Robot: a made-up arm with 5 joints.
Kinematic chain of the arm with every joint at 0, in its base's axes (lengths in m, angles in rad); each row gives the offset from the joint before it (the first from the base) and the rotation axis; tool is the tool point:
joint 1: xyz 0 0 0.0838 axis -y
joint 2: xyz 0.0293 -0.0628 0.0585 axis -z
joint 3: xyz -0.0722 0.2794 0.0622 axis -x
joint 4: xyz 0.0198 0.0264 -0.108 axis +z
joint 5: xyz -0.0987 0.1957 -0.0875 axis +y
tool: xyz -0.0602 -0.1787 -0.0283
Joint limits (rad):
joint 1: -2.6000..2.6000
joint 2: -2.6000..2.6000
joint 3: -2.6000..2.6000
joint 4: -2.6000..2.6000
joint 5: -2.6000..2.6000
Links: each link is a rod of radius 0.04 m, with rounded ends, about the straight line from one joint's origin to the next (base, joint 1, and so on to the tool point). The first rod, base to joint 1, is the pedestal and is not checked.
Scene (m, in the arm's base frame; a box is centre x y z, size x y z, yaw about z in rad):
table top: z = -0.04
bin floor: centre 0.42 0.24 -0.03 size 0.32 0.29 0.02 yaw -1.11
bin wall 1: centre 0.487 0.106 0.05 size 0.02 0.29 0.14 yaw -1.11
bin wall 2: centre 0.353 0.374 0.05 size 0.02 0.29 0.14 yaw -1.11
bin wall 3: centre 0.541 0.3 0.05 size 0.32 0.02 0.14 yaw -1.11
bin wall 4: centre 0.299 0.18 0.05 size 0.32 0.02 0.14 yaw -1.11
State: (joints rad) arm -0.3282 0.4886 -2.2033 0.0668 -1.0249
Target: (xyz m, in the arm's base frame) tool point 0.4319 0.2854 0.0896
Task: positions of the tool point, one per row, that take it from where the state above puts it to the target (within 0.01 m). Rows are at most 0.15 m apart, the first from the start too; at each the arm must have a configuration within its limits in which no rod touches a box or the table.
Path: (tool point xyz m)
1: 0.2574 0.4380 0.2857
2: 0.3234 0.4151 0.2485
3: 0.3857 0.3615 0.2302
4: 0.4319 0.2854 0.2292
5: 0.4319 0.2854 0.0896

